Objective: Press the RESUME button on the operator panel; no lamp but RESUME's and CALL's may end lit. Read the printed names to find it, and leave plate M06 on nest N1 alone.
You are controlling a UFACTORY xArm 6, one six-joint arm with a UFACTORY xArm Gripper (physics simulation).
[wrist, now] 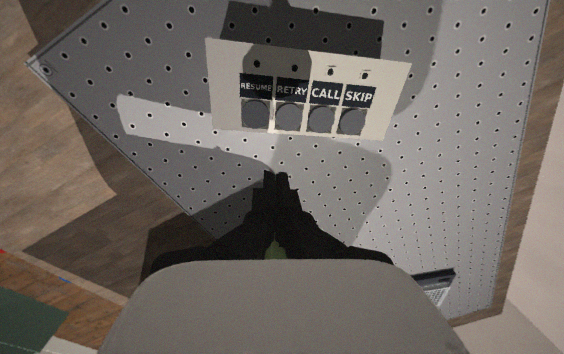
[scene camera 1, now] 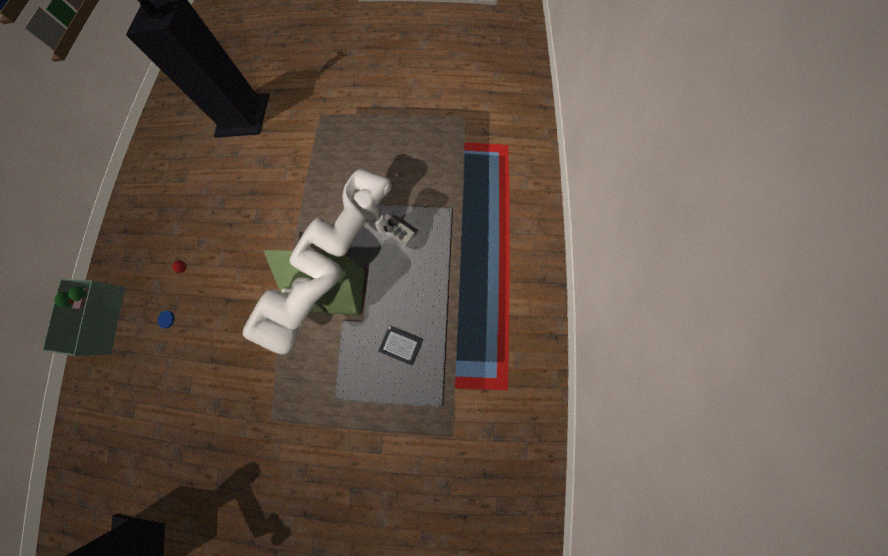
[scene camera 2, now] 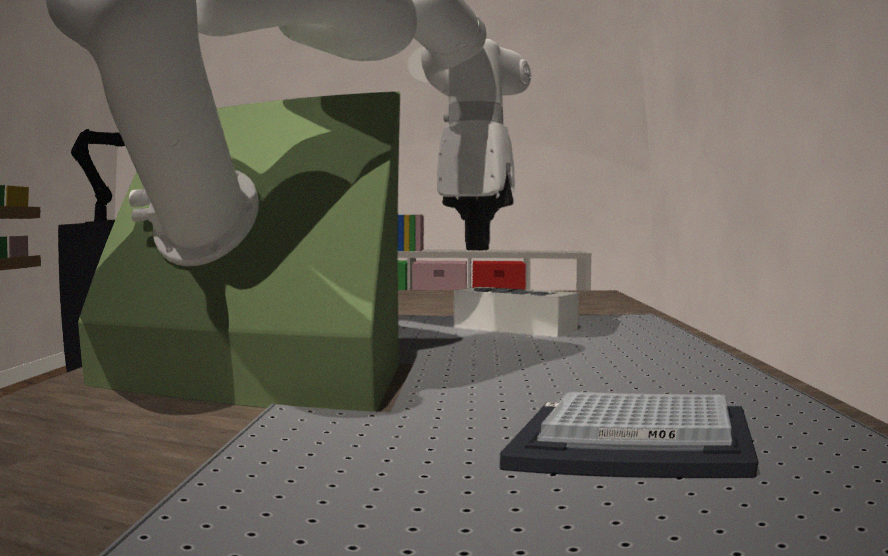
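Seen in the pictures: gripper, fingertip midpoint: (wrist: 273,188) (scene camera 2: 477,250); arm's base at its link origin: (scene camera 2: 204,217).
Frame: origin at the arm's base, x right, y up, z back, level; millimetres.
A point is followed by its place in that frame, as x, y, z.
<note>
The cream operator panel (wrist: 223,90) @(-350, -104, -282) (scene camera 2: 511,314) @(-275, -132, -331) (scene camera 1: 406,237) @(-265, -103, -393) lies on the perforated plate. In the wrist view its labels read, left to right, RESUME, RETRY, CALL, SKIP. The round grey RESUME button (wrist: 255,114) @(-321, -101, -295) is at the left end, beside the RETRY button (wrist: 288,117) @(-304, -101, -318), CALL button (wrist: 321,119) @(-287, -101, -344) and SKIP button (wrist: 352,121) @(-271, -101, -368). The small lamps above the labels look dark. My gripper (wrist: 273,188) @(-280, -46, -285) (scene camera 2: 477,248) @(-280, -46, -285) is shut and empty, above the panel's level and apart from it. Plate M06 (scene camera 2: 638,415) @(230, -132, -374) (scene camera 1: 401,344) @(214, -131, -387) sits on dark nest N1 (scene camera 2: 629,462) (scene camera 1: 410,359).
A green angled block (scene camera 2: 301,366) @(88, -129, -128) (scene camera 1: 340,302) @(46, -51, -130) stands under the arm's base, beside the grey perforated plate (scene camera 2: 393,497) @(293, -157, -223) (scene camera 1: 419,281) @(-72, -156, -455) (wrist: 450,165) @(-106, -157, -491). The plate lies on a wooden table (scene camera 1: 386,130) @(-910, -169, -240). A low shelf unit (scene camera 2: 584,268) stands behind.
</note>
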